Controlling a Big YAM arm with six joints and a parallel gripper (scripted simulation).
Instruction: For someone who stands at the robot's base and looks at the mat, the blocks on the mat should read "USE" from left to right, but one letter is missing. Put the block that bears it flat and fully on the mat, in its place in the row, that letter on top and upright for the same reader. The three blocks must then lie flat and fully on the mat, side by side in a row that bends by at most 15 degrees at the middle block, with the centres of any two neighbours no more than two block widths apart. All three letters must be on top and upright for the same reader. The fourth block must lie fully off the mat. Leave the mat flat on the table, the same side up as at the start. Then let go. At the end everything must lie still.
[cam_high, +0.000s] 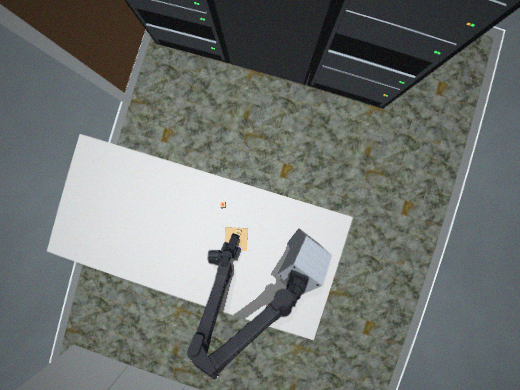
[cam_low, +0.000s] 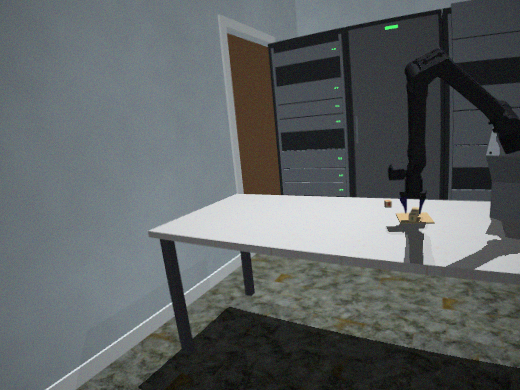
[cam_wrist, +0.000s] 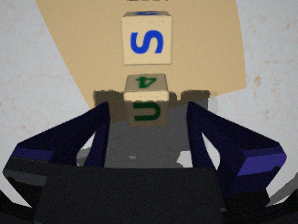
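My hand is 2 cm above the block.
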